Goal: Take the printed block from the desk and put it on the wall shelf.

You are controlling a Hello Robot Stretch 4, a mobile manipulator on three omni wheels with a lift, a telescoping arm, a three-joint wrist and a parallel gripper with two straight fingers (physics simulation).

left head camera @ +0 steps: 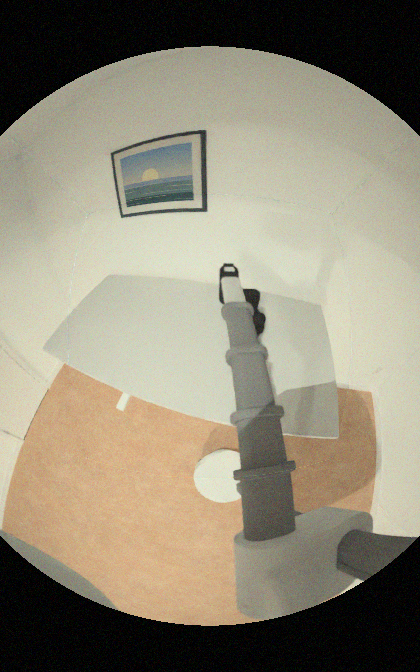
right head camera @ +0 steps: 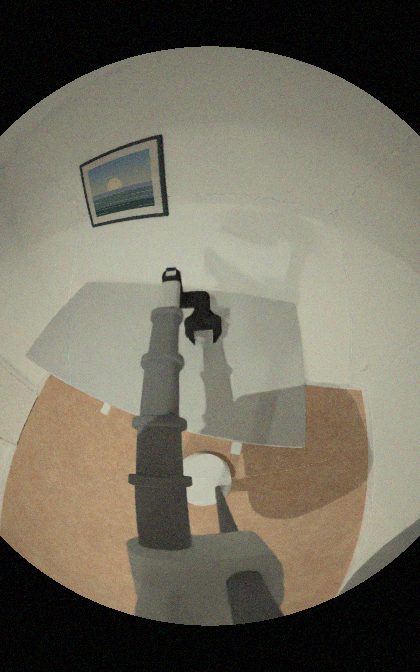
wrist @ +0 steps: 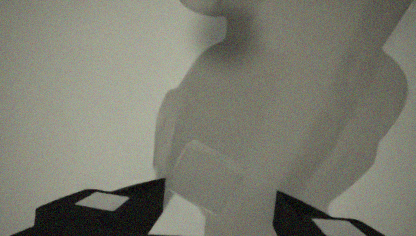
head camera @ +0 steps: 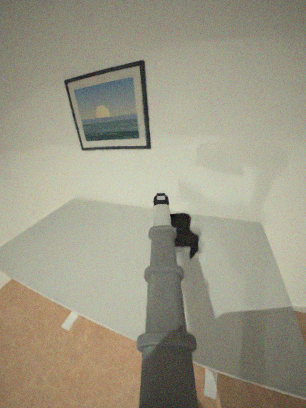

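Note:
The printed block [right head camera: 203, 335] [wrist: 205, 175] is a small pale grey block on the light grey desk [head camera: 75, 255] [left head camera: 140, 340] [right head camera: 95, 340]. In the wrist view it lies turned at an angle, in shadow, between the fingers and nearer the left one. My black gripper [right head camera: 204, 341] [wrist: 218, 201] is open over the right half of the desk, with a gap between the block and the right finger. Whether the left finger touches the block is hard to tell. In the head and left head views the arm partly hides the gripper. The wall shelf does not show in these views.
A framed sunset picture [head camera: 107, 110] [left head camera: 160, 175] [right head camera: 124, 182] hangs on the wall behind the desk, to the left. A side wall stands right of the desk. A round white object [left head camera: 217, 475] [right head camera: 207, 480] is in front of the desk, partly behind the arm [head camera: 164, 305] [left head camera: 252, 380] [right head camera: 161, 390].

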